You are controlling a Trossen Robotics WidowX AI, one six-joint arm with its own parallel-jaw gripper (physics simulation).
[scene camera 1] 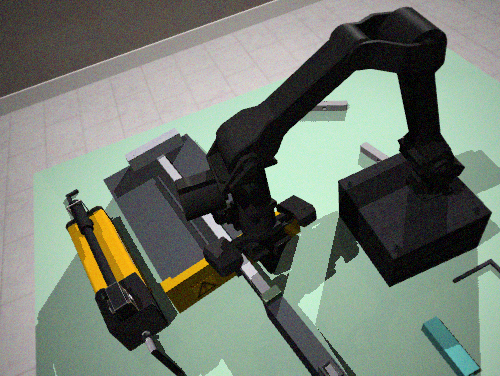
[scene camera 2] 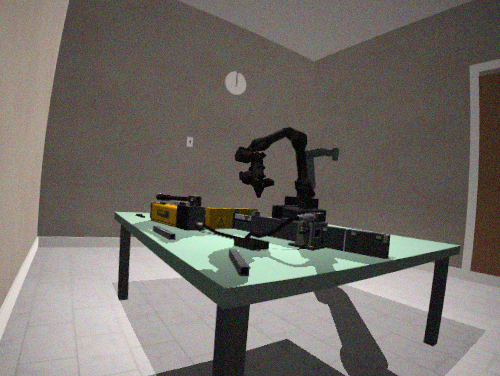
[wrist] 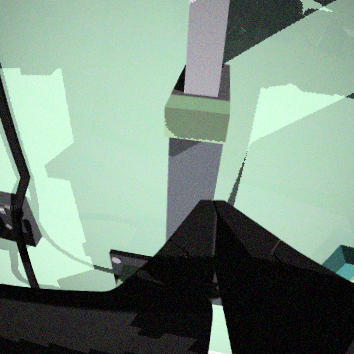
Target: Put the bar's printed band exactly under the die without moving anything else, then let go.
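Pixels of known places: gripper, between the fingertips: [scene camera 1: 271, 272] [scene camera 2: 258, 197] [wrist: 210, 211]; arm's base, origin of its link: [scene camera 1: 429, 184] [scene camera 2: 304, 207].
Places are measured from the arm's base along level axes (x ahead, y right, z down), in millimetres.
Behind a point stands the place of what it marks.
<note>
The light grey bar [scene camera 1: 255, 276] @(x 378, y -34, z 50 mm) [wrist: 206, 50] @(x 371, y -57, z 50 mm) runs lengthwise from the grey-bedded machine with a yellow front [scene camera 1: 155, 225] @(x 555, y 191, z 70 mm) [scene camera 2: 219, 218] @(x 492, y 1, z 72 mm). A pale green block [scene camera 1: 271, 294] @(x 361, y -93, z 27 mm) [wrist: 197, 117] @(x 362, y -85, z 27 mm) lies across its near end, where the dark grey rail [scene camera 1: 300, 327] @(x 334, y -160, z 44 mm) [wrist: 192, 185] @(x 344, y -144, z 44 mm) begins. My gripper [scene camera 1: 274, 270] @(x 350, y -86, z -36 mm) [scene camera 2: 258, 195] @(x 350, y -86, z -36 mm) [wrist: 210, 211] @(x 350, y -86, z -36 mm) is shut and empty. Its fingertips meet, high above the table, clear of the bar and block. In the wrist view, they overlap part of the rail. I cannot make out the printed band or the die; the arm covers part of the bar and machine.
A yellow and black unit [scene camera 1: 117, 235] @(x 639, y 185, z 54 mm) [scene camera 2: 165, 212] @(x 711, y 113, z 66 mm) stands beside the machine, with a black hose [wrist: 15, 150] @(x 529, y -243, z 109 mm) nearby. A teal block [scene camera 1: 450, 345] @(x 107, y -258, z 92 mm) [wrist: 345, 262] @(x 126, y -210, z 93 mm) and bent black rod [scene camera 1: 472, 270] @(x -20, y -144, z 114 mm) lie near my base [scene camera 1: 415, 250] @(x 94, y -113, z 16 mm). A small device [scene camera 2: 311, 230] @(x 349, y -440, z 57 mm) stands near the rail.
</note>
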